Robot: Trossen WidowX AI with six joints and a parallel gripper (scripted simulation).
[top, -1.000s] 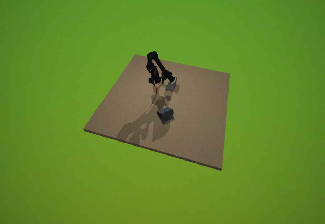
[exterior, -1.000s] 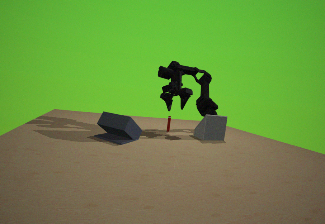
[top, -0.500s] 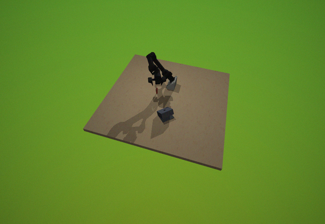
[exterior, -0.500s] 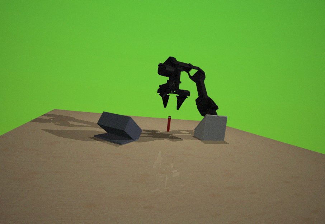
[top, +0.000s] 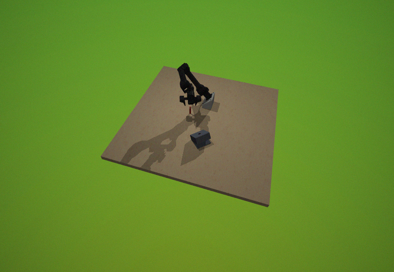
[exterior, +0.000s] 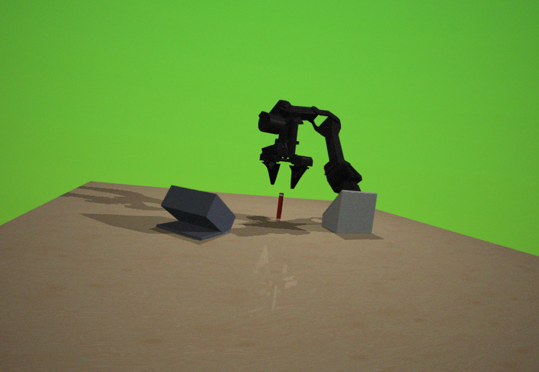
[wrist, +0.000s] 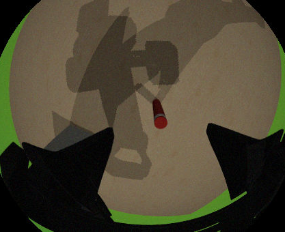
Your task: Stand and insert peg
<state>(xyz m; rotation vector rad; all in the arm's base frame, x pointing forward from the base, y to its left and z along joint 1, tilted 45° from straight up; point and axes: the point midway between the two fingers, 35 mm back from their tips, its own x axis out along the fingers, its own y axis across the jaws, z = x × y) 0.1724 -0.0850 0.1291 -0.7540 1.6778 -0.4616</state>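
The red peg is 40 mm below my gripper tip. Also, from my gripper tip: flat base plate 300 mm ahead, 150 mm to the left, 100 mm below; then panel 290 mm ahead, 140 mm to the left, 60 mm below.
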